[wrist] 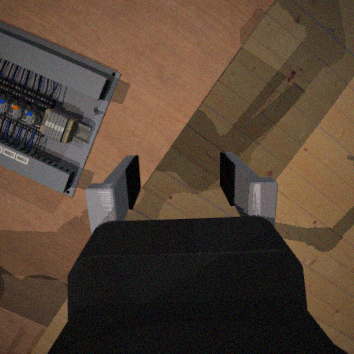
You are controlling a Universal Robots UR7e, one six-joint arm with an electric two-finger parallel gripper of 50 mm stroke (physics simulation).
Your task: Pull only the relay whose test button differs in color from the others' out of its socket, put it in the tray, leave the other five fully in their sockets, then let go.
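Places are measured from the arm's base along level axes (x ahead, y left, z up), in metres.
Where they show: gripper, fingertip midpoint: [179, 170].
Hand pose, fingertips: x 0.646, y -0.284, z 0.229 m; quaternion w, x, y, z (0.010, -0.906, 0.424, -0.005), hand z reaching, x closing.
After its pixels a point has its place.
A relay with an orange test button [15, 108] @[x 0.508, y -0.037, z -0.062 m] sits in the row at the left edge of the wrist view. A relay with a blue button [29, 116] @[x 0.511, y -0.065, z -0.064 m] is beside it on the right, and another relay with a blue button [3, 105] @[x 0.498, y -0.014, z -0.064 m] is on its left. The rest of the row is cut off by the left edge. My gripper [179, 170] @[x 0.646, y -0.284, z 0.229 m] is open and empty, to the right of the relays and well away from them, over the table edge. The tray does not show.
The relays are in a grey panel box [102, 117] @[x 0.573, y -0.157, z -0.129 m] with raised cable ducts and wires. A terminal block [56, 125] @[x 0.520, y -0.107, z -0.085 m] stands right of the relays. The brown table top [170, 60] @[x 0.738, y -0.198, z -0.131 m] ends along a diagonal edge, with the wooden floor [320, 165] beyond it. Dark shadows cross both.
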